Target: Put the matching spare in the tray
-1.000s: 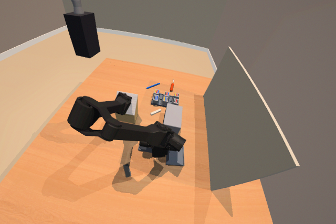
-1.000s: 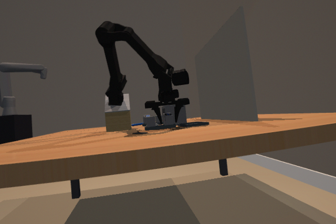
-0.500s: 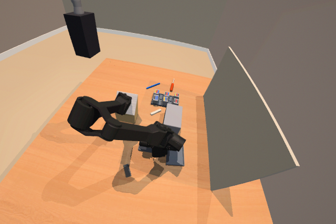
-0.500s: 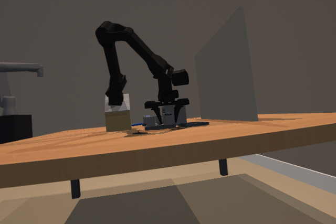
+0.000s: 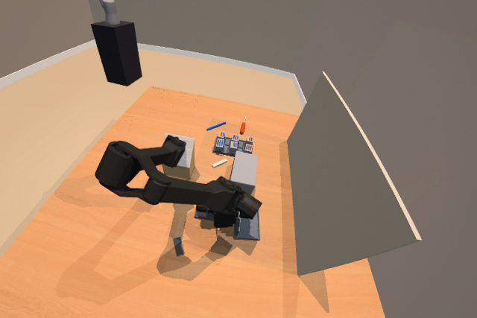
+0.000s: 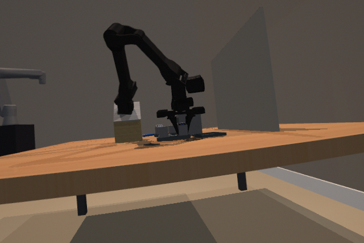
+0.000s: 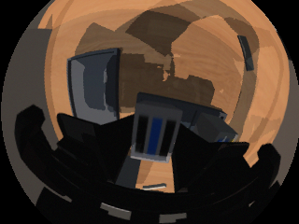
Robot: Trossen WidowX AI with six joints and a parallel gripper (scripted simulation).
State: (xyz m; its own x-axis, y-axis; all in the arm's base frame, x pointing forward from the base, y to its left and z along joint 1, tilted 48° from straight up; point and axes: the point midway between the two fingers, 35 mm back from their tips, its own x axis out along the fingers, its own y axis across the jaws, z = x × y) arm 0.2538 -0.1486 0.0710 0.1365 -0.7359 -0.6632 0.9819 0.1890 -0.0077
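My gripper tip is now 40 mm past the flat holder and 10 mm above it. Also, from my gripper tip: dark piece: 150 mm to the right, 110 mm behind, 20 mm below; grey tray: 100 mm ahead, 10 mm below; grey spare unit: 30 mm above.
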